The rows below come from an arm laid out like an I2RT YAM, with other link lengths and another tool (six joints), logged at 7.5 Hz.
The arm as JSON. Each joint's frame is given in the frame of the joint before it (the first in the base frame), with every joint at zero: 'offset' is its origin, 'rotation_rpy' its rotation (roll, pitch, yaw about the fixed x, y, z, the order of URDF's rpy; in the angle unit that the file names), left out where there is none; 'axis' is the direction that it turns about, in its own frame. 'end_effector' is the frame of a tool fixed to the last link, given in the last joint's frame.
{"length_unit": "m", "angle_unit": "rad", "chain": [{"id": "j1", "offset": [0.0, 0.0, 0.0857], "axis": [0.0, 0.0, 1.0]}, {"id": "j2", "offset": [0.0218, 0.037, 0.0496], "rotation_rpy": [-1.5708, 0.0, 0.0], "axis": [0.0, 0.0, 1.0]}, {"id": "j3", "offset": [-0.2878, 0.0, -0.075], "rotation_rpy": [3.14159, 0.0, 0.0], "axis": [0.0, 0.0, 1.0]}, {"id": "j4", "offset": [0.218, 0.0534, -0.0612], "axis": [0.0, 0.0, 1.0]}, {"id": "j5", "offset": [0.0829, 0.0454, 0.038], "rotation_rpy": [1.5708, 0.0, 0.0], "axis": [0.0, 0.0, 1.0]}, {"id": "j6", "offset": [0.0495, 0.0, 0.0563], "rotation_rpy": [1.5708, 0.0, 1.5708], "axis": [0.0, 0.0, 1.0]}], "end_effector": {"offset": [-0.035, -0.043, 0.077], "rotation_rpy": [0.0, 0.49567, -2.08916]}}
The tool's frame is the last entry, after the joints.
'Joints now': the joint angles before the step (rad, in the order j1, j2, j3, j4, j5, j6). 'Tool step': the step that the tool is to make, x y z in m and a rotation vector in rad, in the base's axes. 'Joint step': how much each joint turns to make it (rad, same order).
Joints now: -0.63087, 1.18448, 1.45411, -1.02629, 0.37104, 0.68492
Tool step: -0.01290, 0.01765, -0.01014, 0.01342, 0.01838, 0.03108
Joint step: 0.01983, -0.07219, -0.06077, -0.03124, -0.00825, -0.00819
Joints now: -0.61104, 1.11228, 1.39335, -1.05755, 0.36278, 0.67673
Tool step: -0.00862, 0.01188, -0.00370, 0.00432, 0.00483, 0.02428
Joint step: 0.01389, -0.04843, -0.02880, -0.02354, -0.00797, -0.00717
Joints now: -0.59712, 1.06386, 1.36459, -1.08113, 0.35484, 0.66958
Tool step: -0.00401, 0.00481, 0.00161, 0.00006, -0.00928, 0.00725
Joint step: 0.00499, -0.02034, -0.00242, -0.01106, -0.00529, 0.00230
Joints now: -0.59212, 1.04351, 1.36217, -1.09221, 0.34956, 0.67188
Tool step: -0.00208, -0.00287, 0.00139, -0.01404, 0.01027, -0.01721
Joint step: -0.00556, 0.00323, 0.00423, -0.00001, 0.02048, -0.00460
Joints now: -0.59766, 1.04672, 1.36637, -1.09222, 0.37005, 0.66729
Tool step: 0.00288, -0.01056, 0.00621, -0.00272, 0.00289, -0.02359
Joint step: -0.03125, 0.04010, 0.04242, 0.00002, -0.00278, -0.00872
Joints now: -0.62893, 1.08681, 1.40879, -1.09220, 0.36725, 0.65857
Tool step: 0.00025, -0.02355, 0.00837, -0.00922, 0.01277, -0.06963
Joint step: -0.06597, 0.07181, 0.06837, 0.00229, 0.01316, -0.00891
